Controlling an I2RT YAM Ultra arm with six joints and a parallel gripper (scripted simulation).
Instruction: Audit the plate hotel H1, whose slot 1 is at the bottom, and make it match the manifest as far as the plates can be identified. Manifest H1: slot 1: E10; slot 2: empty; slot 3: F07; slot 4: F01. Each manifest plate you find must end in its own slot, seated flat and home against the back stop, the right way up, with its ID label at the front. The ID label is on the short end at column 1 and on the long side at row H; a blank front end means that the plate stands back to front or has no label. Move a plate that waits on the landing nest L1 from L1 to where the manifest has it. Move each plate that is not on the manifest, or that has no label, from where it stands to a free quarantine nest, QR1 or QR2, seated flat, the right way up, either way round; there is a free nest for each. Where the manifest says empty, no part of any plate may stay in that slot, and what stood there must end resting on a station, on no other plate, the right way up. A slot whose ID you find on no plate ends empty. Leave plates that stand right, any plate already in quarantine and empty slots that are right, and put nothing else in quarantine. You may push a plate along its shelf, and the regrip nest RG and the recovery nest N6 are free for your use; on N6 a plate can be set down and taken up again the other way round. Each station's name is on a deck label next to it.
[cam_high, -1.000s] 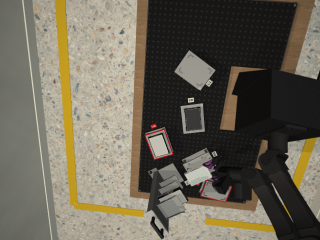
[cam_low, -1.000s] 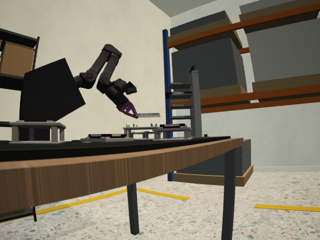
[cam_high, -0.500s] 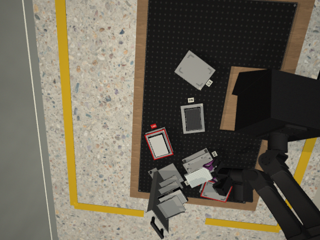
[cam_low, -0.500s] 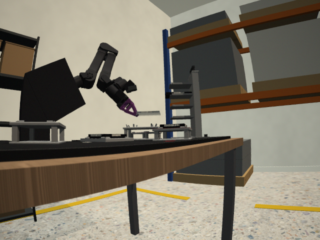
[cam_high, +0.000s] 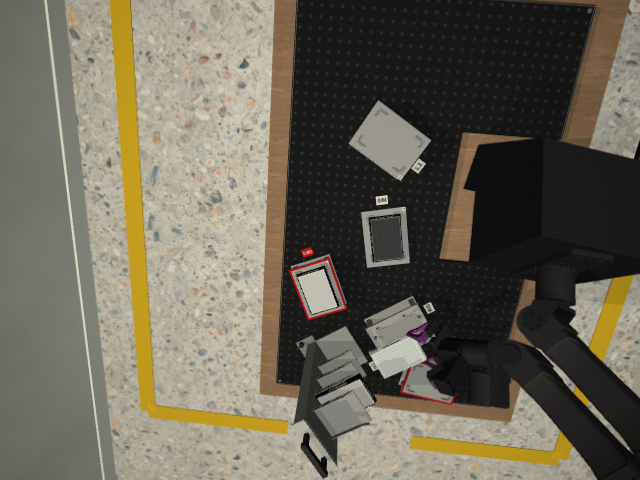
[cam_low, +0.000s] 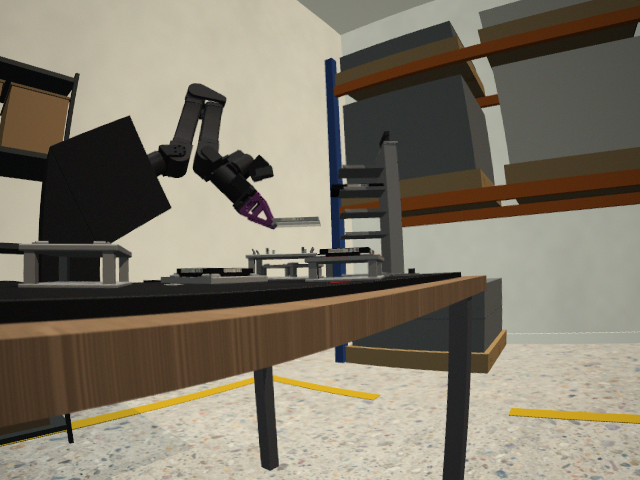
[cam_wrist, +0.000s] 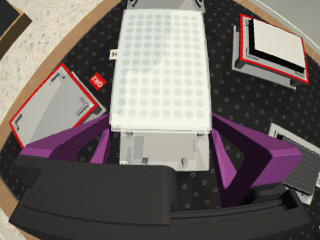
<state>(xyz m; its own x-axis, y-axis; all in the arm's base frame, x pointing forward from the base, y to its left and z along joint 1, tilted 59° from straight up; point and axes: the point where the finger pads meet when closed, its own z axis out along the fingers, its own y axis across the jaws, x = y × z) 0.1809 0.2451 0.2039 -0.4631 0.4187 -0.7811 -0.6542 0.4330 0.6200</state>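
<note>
My gripper is now 40 mm to the right of the white well plate and 40 mm short of it. Also, from my hand: regrip nest RG: 80 mm below, 30 mm ahead, 20 mm to the left; then quarantine nest QR2: 170 mm to the left, 110 mm behind, 100 mm below; then H1 deck label: 170 mm to the left, 140 mm below, 60 mm ahead.
</note>
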